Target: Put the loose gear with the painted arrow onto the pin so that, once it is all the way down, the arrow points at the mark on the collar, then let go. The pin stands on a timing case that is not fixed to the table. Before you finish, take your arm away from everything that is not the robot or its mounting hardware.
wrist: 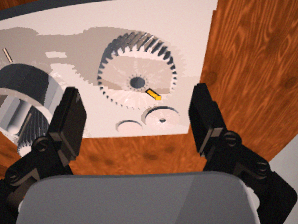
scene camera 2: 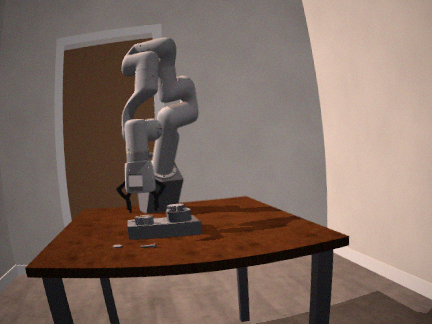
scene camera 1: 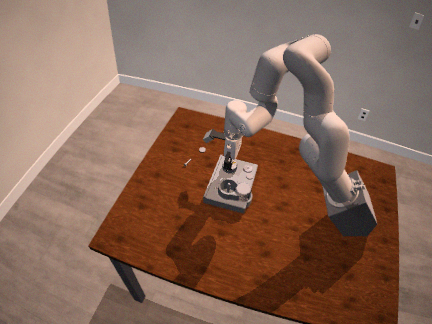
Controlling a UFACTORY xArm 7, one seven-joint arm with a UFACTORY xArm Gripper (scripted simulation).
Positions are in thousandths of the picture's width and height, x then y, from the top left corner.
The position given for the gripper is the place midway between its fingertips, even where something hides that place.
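Observation:
There's a timing case you'd find in scene camera 1 (scene camera 1: 503,597), in the wrist view (wrist: 176,234) and also in scene camera 2 (scene camera 2: 406,659). Then there's a gear (wrist: 468,252). As for the gripper (scene camera 2: 332,653), that's visible in the wrist view (wrist: 458,444) as well.

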